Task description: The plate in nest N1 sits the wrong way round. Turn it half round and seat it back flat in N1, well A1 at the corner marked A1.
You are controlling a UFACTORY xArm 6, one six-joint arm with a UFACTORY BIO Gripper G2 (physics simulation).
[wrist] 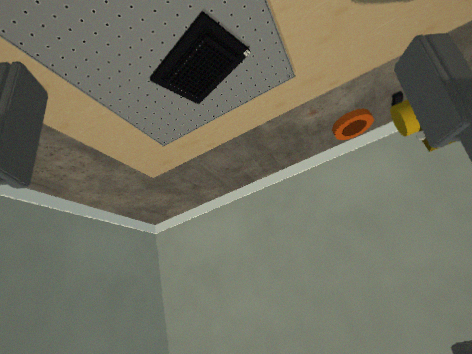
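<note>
A black plate (200, 62) with many small wells sits in a black nest on the perforated grey board, in the upper middle of the wrist view. A small white mark shows at the nest's right corner. The well lettering is too small to read, so I cannot tell which corner is A1. My gripper (227, 102) is open wide, one finger at the left edge and one at the right of the view, with no object between them. It is well away from the plate.
The perforated grey board (115, 75) lies on a wooden table top (325, 65). Beyond the table's edge are a brown floor (240, 155), an orange ring (339, 131), a yellow round object (404, 119) partly behind the right finger, and green-grey walls (300, 250).
</note>
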